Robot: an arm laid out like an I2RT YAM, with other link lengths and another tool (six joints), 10 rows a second.
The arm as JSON. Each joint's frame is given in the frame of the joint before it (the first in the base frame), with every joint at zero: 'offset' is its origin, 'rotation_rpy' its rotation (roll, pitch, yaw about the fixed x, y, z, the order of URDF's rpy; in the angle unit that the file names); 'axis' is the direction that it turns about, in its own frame. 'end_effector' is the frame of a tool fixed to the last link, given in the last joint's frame.
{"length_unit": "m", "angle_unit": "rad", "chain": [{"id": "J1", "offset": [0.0, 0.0, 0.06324], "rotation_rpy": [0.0, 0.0, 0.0], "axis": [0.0, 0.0, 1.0]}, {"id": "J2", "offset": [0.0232, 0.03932, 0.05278], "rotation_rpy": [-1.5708, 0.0, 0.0], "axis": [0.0, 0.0, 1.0]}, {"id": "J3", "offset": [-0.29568, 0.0, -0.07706], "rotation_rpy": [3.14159, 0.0, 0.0], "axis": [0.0, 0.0, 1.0]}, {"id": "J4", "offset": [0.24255, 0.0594, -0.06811], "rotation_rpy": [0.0, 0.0, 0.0], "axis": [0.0, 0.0, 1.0]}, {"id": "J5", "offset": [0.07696, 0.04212, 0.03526], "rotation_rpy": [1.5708, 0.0, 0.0], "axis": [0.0, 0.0, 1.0]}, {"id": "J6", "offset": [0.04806, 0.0, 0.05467], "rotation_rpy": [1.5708, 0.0, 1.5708], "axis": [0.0, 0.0, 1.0]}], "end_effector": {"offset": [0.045, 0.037, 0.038], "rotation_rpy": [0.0, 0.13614, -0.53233]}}
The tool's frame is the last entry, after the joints.
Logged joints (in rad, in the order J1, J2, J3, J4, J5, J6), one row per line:
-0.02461, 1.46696, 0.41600, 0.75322, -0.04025, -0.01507
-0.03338, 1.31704, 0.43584, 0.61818, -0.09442, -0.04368
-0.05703, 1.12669, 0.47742, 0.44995, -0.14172, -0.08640
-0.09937, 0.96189, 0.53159, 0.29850, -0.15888, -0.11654
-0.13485, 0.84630, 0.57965, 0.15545, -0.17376, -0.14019
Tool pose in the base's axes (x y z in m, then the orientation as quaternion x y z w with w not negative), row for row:
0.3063, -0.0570, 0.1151, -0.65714, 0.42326, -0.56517, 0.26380
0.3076, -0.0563, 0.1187, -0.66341, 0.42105, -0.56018, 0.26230
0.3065, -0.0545, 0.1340, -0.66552, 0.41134, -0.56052, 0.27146
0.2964, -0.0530, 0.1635, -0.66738, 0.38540, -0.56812, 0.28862
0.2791, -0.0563, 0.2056, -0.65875, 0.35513, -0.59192, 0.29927
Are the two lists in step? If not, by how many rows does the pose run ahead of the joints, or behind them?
The pose runs 2 rows behind the joints: the pose in row i belongs to the joints in row i - 2.
